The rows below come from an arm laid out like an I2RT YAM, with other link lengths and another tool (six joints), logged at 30 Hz.
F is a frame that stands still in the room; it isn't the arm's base.
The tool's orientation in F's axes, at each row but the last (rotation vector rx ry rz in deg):
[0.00 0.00 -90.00]
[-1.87 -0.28 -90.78]
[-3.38 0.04 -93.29]
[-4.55 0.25 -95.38]
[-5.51 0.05 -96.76]
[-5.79 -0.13 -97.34]
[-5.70 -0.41 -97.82]
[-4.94 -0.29 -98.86]
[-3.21 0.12 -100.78]
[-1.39 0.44 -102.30]
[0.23 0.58 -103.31]
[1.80 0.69 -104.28]
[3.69 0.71 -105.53]
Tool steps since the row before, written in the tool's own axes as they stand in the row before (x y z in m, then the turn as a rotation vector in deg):
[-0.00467 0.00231 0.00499 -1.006 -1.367 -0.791]
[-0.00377 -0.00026 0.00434 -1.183 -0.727 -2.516]
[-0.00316 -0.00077 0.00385 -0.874 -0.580 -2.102]
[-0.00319 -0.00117 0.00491 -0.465 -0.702 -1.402]
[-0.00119 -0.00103 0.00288 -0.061 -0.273 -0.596]
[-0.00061 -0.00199 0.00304 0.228 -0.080 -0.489]
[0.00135 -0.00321 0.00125 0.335 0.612 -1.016]
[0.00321 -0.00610 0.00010 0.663 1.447 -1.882]
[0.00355 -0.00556 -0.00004 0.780 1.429 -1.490]
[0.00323 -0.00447 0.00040 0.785 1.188 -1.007]
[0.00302 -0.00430 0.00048 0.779 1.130 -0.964]
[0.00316 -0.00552 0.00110 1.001 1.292 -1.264]
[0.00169 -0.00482 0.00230 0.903 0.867 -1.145]
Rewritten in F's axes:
[0.00231 0.00467 0.00499 -1.367 1.006 -0.791]
[-0.00013 0.00388 0.00425 -0.756 1.133 -2.531]
[-0.00044 0.00334 0.00375 -0.610 0.831 -2.111]
[-0.00060 0.00350 0.00480 -0.731 0.467 -1.386]
[-0.00070 0.00146 0.00285 -0.302 0.060 -0.582]
[-0.00169 0.00105 0.00310 -0.140 -0.245 -0.467]
[-0.00328 -0.00081 0.00151 0.497 -0.479 -1.021]
[-0.00651 -0.00221 0.00057 1.223 -0.979 -1.903]
[-0.00612 -0.00244 0.00027 1.199 -1.079 -1.506]
[-0.00505 -0.00220 0.00052 0.972 -1.028 -1.019]
[-0.00488 -0.00195 0.00048 0.918 -1.009 -0.976]
[-0.00614 -0.00173 0.00096 1.024 -1.257 -1.280]
[-0.00518 -0.00043 0.00209 0.637 -1.054 -1.167]

